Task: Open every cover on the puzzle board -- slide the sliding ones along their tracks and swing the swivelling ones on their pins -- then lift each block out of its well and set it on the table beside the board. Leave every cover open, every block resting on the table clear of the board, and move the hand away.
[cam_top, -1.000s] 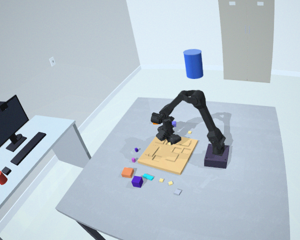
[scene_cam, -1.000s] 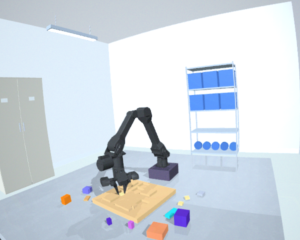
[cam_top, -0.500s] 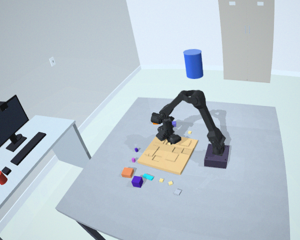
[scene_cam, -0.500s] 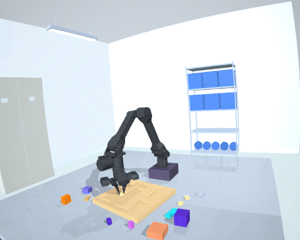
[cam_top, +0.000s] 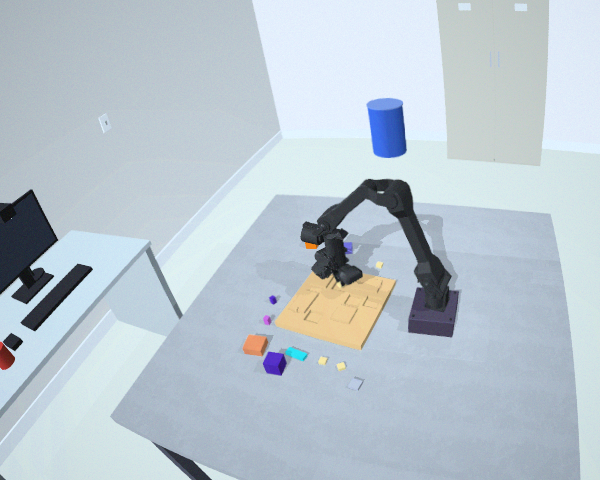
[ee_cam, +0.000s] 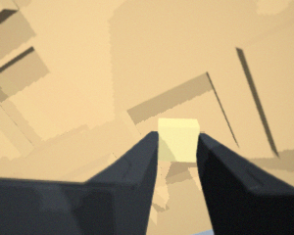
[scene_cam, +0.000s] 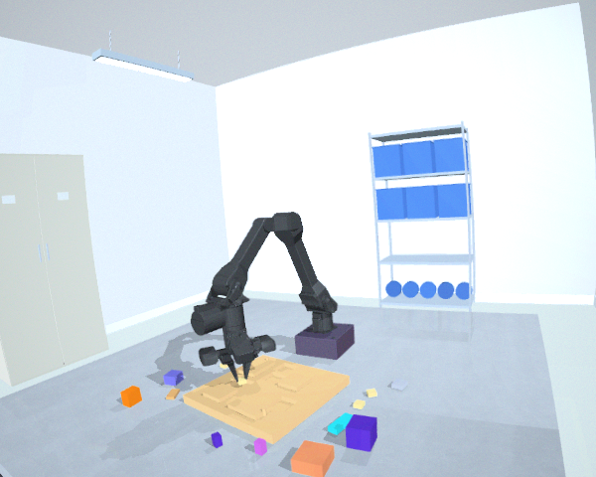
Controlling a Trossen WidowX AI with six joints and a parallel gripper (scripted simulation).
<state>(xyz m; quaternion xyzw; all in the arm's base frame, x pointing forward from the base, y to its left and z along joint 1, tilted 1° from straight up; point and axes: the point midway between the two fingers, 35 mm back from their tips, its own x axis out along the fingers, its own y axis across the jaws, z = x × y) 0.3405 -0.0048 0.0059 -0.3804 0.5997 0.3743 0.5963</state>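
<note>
Right now my gripper tip is 60 mm to the right of the puzzle board, 20 mm past it and 10 mm above it. From my gripper tip the other things lie so: purple block (190 mm ahead, 140 mm to the left, 20 mm below); then lilac block (200 mm to the right, 90 mm ahead, 20 mm below); then magenta block (220 mm to the left, 150 mm ahead, 20 mm below).
</note>
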